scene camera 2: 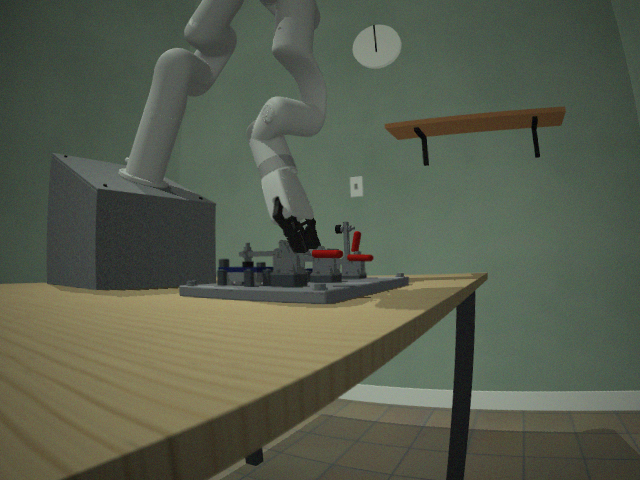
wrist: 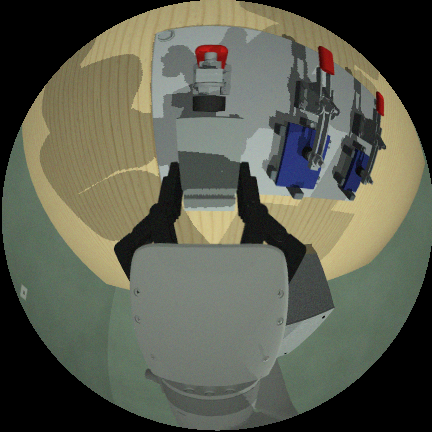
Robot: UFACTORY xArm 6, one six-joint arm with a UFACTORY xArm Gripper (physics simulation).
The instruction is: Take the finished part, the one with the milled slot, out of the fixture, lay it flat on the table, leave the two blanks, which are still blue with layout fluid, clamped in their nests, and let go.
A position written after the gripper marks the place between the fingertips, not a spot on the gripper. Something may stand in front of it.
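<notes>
The gripper [scene camera 2: 309, 254] is visible in this scene, and the wrist view shows the gripper [wrist: 209, 170] as well. With it there are a grey fixture plate [wrist: 264, 67], a finished part [wrist: 209, 147], a blue blank [wrist: 291, 166] and another blue blank [wrist: 348, 171].
</notes>
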